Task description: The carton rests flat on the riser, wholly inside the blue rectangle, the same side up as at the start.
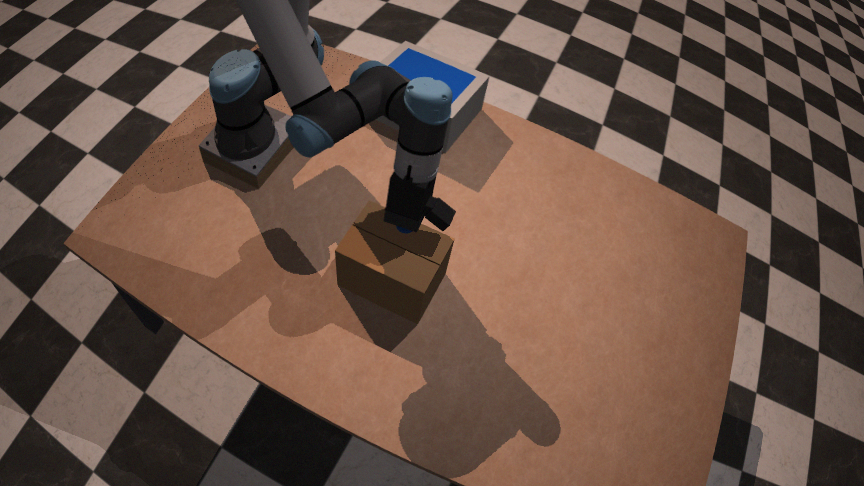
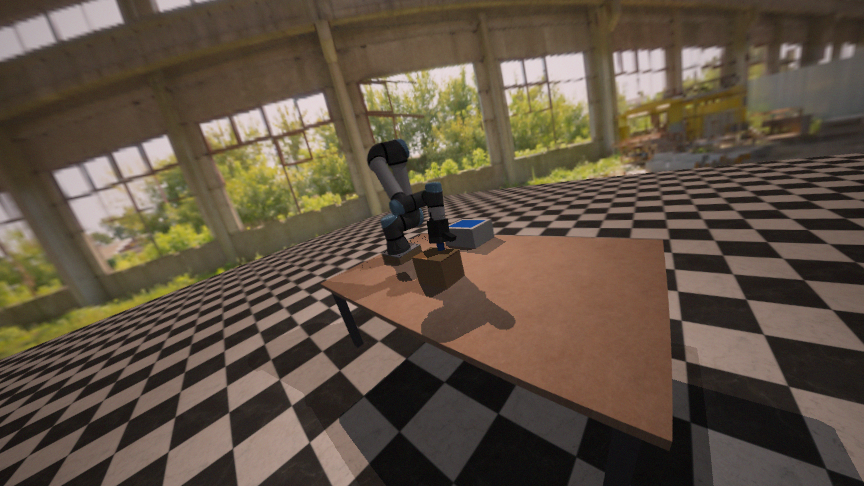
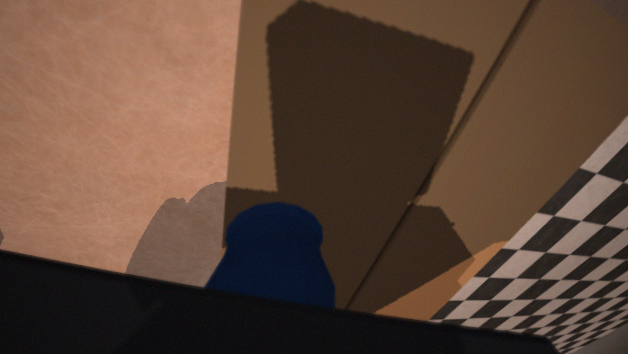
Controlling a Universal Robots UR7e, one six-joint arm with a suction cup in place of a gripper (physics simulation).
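Seen in the pictures: hand, tool point: (image 1: pixel 404 231) (image 2: pixel 441 252) (image 3: pixel 291 221); arm's base, link origin: (image 1: pixel 244 134) (image 2: pixel 398 249).
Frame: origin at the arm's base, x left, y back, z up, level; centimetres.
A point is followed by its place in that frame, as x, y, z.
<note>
The brown carton (image 1: pixel 395 262) {-21.4, -47.6, 6.9} (image 2: pixel 438 270) {-25.0, -52.1, 2.5} (image 3: pixel 527 109) {-20.4, -52.3, 7.0} stands on the table (image 1: pixel 604 272) {2.3, -88.8, -6.0} (image 2: pixel 574 302) {-21.6, -102.2, -6.0} in front of the arm, flaps closed, with a seam across its top. My blue suction cup (image 1: pixel 406 228) {-13.9, -46.4, 5.9} (image 2: pixel 440 246) (image 3: pixel 274 237) sits pressed on the carton's top, near its far edge and beside the seam. The carton's base rests on the table. The grey riser (image 1: pixel 472 111) {31.7, -46.8, -1.5} (image 2: pixel 478 235) {23.7, -45.4, 0.4} stands at the table's far corner, with the blue rectangle (image 1: pixel 432 70) {33.7, -34.5, 6.0} (image 2: pixel 467 223) {31.1, -34.8, 6.0} on its top bare. The arm's elbow partly hides the riser's near side.
The arm's base (image 1: pixel 244 160) {-6.6, -4.2, -0.5} is bolted to the table left of the carton. The table's edges drop to a checkered floor on all sides.
</note>
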